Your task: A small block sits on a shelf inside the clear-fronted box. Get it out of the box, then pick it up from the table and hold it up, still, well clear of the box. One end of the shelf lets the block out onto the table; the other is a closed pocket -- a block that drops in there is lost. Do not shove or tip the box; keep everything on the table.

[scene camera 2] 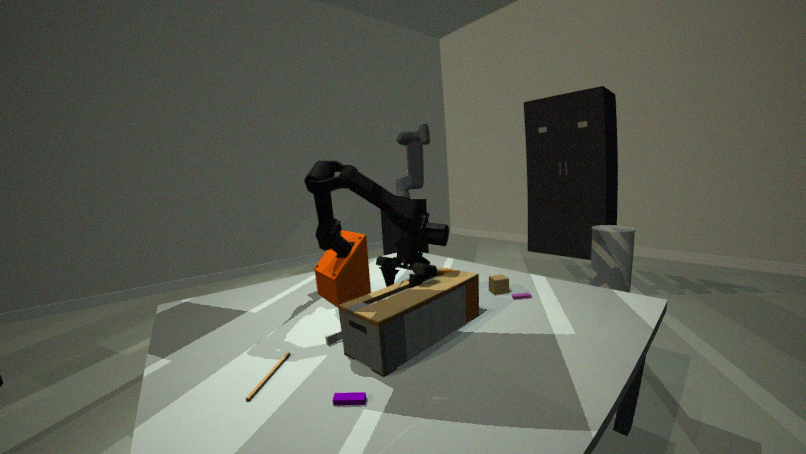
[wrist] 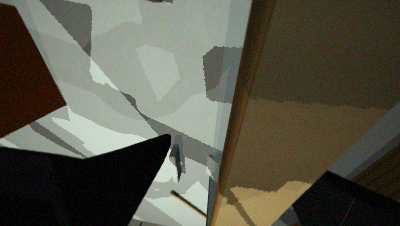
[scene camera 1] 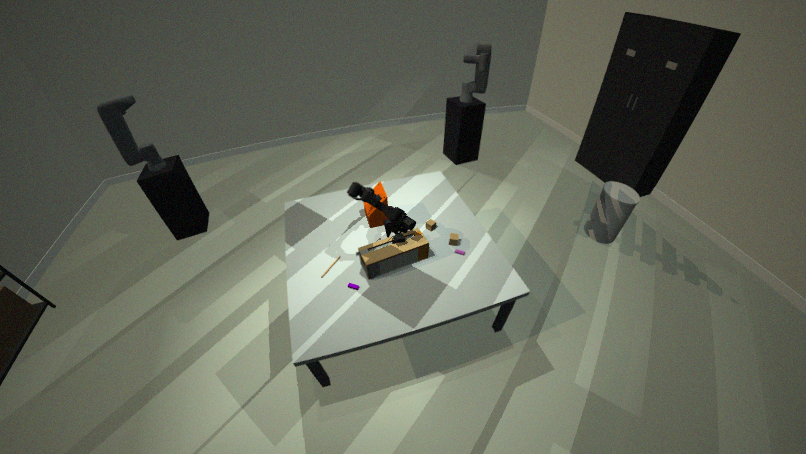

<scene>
box: scene camera 2; wrist 300,94; scene camera 1
same spot on box: (scene camera 1: pixel 382 259) = (scene camera 2: pixel 410 307)
</scene>
